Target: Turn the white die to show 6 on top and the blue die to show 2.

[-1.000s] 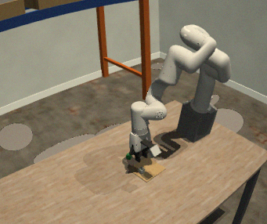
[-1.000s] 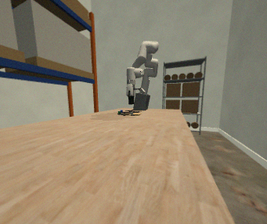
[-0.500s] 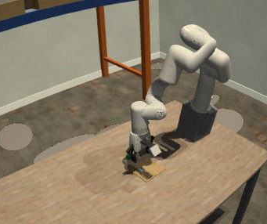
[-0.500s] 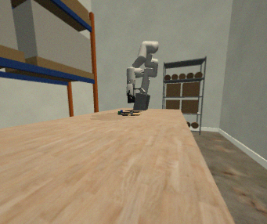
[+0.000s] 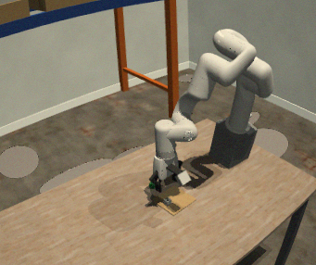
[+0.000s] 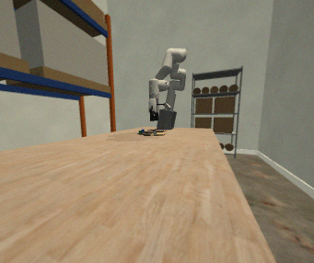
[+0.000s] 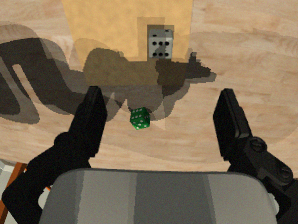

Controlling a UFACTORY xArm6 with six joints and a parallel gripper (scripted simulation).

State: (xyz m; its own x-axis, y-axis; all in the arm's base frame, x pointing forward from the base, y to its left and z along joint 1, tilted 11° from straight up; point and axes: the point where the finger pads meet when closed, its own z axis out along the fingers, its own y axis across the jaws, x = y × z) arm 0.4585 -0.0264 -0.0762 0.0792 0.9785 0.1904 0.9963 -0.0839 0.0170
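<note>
The blue die lies 15 cm to the right of my hand, 15 cm behind it and 10 cm below it. The rest, counted from my hand: green die (13 cm to the right, 10 cm below, 4 cm behind); then tan mat (11 cm below, 4 cm behind); then white die (10 cm below).
</note>
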